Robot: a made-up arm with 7 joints. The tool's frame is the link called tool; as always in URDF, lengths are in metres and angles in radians. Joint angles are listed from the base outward. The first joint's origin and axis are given. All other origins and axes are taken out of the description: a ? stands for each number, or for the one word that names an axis. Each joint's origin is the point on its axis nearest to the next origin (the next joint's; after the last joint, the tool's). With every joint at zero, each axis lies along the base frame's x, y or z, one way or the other. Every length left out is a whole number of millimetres.
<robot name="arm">
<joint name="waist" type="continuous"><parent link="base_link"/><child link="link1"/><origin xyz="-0.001 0.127 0.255" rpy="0 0 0"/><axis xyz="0 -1 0"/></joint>
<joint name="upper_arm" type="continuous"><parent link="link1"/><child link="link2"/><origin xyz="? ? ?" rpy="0 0 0"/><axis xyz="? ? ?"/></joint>
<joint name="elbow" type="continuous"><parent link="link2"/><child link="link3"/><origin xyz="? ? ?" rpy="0 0 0"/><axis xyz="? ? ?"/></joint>
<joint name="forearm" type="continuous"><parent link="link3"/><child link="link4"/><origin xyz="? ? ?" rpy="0 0 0"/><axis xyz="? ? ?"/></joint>
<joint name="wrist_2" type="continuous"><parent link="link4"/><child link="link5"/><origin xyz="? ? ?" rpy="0 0 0"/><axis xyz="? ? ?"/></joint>
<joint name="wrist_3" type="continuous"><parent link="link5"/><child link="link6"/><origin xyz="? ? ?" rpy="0 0 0"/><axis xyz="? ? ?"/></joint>
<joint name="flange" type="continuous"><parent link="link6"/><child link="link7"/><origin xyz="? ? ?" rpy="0 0 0"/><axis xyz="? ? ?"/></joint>
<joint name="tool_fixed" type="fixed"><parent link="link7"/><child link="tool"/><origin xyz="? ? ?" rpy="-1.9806 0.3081 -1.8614"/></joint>
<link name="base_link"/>
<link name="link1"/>
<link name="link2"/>
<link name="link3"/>
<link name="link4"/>
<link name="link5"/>
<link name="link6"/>
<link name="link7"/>
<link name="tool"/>
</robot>
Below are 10 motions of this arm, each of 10 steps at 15 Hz.
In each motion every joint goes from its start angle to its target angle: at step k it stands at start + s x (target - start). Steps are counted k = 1, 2, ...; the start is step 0. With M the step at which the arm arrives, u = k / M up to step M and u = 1 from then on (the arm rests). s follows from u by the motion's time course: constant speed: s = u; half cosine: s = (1 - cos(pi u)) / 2; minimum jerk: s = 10 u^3 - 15 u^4 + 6 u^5.
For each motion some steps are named. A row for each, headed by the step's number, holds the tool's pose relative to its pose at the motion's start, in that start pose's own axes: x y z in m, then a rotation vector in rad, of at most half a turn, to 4 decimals.
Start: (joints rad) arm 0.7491 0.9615 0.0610 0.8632 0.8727 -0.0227 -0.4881
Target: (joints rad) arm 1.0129 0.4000 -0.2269 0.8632 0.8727 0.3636 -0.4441
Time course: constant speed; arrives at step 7
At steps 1, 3, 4, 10:
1: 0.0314 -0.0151 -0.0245 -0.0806 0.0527 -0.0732
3: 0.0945 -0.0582 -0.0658 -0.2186 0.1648 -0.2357
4: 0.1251 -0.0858 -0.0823 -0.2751 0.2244 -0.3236
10: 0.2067 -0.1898 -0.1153 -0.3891 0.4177 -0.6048

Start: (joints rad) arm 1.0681 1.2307 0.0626 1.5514 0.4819 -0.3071 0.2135
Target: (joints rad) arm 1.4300 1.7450 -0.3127 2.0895 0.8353 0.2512 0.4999
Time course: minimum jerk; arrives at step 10
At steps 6, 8, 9, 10:
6: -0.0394 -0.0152 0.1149 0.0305 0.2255 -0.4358
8: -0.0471 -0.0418 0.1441 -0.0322 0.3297 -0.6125
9: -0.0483 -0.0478 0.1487 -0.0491 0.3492 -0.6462
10: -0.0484 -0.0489 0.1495 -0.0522 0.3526 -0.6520

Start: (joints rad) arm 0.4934 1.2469 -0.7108 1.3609 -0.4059 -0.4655 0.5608
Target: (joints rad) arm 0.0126 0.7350 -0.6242 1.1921 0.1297 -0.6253 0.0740
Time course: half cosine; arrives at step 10
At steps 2, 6, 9, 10:
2: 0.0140 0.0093 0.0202 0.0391 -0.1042 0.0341
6: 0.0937 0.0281 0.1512 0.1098 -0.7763 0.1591
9: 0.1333 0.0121 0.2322 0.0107 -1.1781 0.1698
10: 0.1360 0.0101 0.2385 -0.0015 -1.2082 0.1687

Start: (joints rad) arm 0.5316 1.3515 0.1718 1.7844 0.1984 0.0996 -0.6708
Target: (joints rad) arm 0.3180 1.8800 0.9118 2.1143 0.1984 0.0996 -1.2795
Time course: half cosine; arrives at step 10
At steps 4, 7, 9, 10:
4: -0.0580 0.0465 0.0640 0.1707 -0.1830 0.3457
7: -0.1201 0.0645 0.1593 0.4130 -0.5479 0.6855
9: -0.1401 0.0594 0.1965 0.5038 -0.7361 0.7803
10: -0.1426 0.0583 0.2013 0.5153 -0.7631 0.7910

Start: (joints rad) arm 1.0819 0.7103 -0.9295 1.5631 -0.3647 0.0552 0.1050
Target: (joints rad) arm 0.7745 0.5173 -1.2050 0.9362 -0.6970 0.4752 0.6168
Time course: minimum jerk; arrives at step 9
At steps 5, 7, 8, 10:
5: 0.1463 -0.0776 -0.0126 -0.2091 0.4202 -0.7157
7: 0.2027 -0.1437 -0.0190 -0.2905 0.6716 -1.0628
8: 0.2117 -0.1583 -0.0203 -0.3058 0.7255 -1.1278
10: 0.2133 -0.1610 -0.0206 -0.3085 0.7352 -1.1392

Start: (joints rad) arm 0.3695 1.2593 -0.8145 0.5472 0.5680 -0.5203 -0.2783
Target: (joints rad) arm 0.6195 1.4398 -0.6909 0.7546 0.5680 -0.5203 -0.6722
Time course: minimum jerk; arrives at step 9
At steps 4, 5, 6, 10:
4: -0.0412 0.0214 0.0280 -0.0031 -0.1783 0.2402
5: -0.0647 0.0297 0.0404 -0.0074 -0.2731 0.3638
6: -0.0868 0.0353 0.0503 -0.0126 -0.3600 0.4746
10: -0.1125 0.0396 0.0598 -0.0200 -0.4588 0.5977

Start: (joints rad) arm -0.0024 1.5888 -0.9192 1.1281 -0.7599 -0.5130 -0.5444
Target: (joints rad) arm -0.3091 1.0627 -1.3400 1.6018 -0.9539 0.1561 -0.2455
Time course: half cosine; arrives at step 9
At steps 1, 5, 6, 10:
1: 0.0051 0.0021 0.0107 0.0176 -0.0055 -0.0085
5: 0.0480 -0.0024 0.2209 0.3014 -0.1322 -0.0958
6: 0.0407 -0.0165 0.2804 0.3637 -0.1825 -0.1038
10: 0.0129 -0.0454 0.3627 0.4366 -0.2739 -0.1114

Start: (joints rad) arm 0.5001 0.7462 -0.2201 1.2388 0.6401 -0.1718 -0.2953
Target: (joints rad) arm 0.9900 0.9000 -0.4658 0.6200 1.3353 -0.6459 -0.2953
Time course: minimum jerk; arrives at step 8
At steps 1, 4, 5, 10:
1: -0.0005 0.0021 0.0010 -0.0016 -0.0104 0.0030
4: -0.0288 0.0621 0.0345 -0.0261 -0.3426 0.1604
5: -0.0511 0.0859 0.0519 -0.0190 -0.5087 0.2749
10: -0.0859 0.1095 0.0729 0.0078 -0.7199 0.4475

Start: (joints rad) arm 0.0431 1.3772 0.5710 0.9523 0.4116 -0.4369 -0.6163
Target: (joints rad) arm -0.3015 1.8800 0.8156 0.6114 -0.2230 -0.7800 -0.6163
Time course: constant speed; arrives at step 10
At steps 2, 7, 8, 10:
2: -0.0078 0.0329 0.0255 0.2108 0.0675 0.0234
7: -0.0083 0.0922 0.1115 0.7170 0.2193 0.0108
8: -0.0051 0.0995 0.1312 0.8130 0.2470 -0.0025
10: 0.0047 0.1090 0.1718 0.9988 0.3003 -0.0386

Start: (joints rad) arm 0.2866 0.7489 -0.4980 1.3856 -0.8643 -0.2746 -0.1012
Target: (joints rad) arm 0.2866 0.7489 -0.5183 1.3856 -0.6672 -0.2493 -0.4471
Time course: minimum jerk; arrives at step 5
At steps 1, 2, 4, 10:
1: -0.0004 -0.0003 0.0002 -0.0110 -0.0155 0.0160
2: -0.0020 -0.0016 0.0009 -0.0628 -0.0837 0.0872
4: -0.0052 -0.0058 0.0019 -0.2025 -0.2364 0.2546
10: -0.0055 -0.0063 0.0020 -0.2165 -0.2497 0.2699

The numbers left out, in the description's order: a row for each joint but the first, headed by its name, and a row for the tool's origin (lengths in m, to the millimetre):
upper_arm: xyz -0.022 0 -0.008, axis 1 0 0
elbow: xyz 0 0.022 -0.322, axis 0 0 1
forearm: xyz 0 -0.002 0, axis 0 -1 0
wrist_2: xyz -0.002 0 -0.224, axis 0 0 1
wrist_3: xyz -0.011 -0.036 0, axis 0 1 0
flange: xyz -0.003 0 0.005, axis -1 0 0
tool: xyz 0 0.017 -0.025

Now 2 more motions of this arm.
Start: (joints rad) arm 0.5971 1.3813 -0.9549 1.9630 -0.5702 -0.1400 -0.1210
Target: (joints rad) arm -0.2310 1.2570 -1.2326 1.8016 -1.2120 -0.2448 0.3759
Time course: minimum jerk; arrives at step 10
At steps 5, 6, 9, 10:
5: 0.0676 -0.1041 0.0772 0.4506 0.0388 -0.5579
6: 0.0741 -0.1527 0.1057 0.6492 0.0449 -0.7252
9: 0.0595 -0.2398 0.1488 1.0212 0.0458 -0.9453
10: 0.0586 -0.2423 0.1499 1.0321 0.0456 -0.9501

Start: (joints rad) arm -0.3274 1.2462 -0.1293 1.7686 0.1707 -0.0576 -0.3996
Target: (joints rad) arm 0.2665 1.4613 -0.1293 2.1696 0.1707 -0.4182 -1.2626
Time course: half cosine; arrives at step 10
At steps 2, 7, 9, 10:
2: -0.0137 0.0094 0.0147 0.0581 -0.0807 0.1197
7: -0.1204 0.0252 0.0980 0.4576 -0.7724 0.8341
9: -0.1451 0.0175 0.1121 0.5571 -0.9763 0.9578
10: -0.1482 0.0162 0.1138 0.5703 -1.0043 0.9720

